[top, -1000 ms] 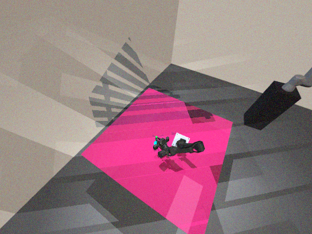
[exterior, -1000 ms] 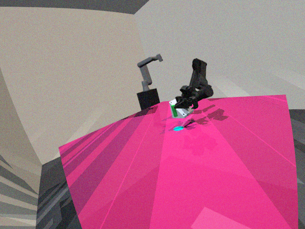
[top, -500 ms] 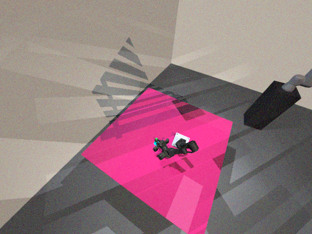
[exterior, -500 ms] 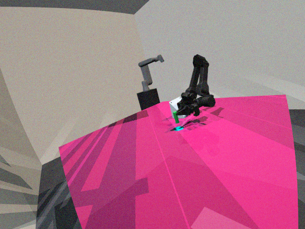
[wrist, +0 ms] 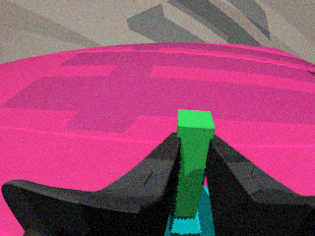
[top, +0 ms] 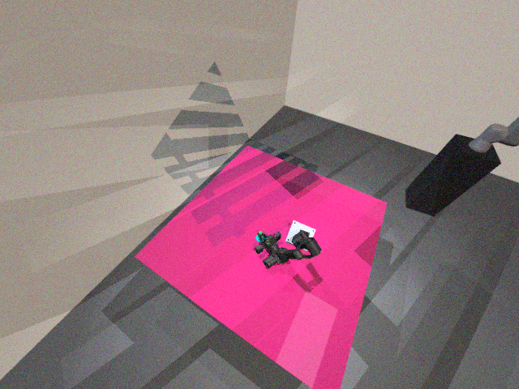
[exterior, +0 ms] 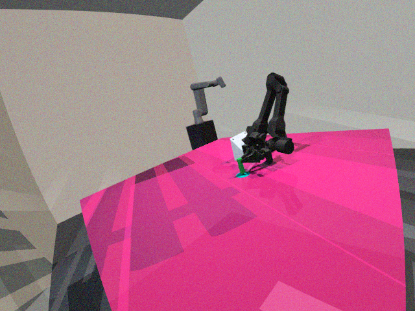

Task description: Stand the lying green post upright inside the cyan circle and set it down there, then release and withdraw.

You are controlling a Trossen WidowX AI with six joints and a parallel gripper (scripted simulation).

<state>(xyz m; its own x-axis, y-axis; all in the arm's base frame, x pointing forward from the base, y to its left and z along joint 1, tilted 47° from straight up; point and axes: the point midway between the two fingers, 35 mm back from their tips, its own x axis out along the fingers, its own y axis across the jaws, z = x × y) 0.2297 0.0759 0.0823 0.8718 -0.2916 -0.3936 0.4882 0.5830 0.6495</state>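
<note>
Right now my gripper tip is 2 cm above the green post. The rest, counted from my gripper tip: cyan circle 6 cm below.
</note>
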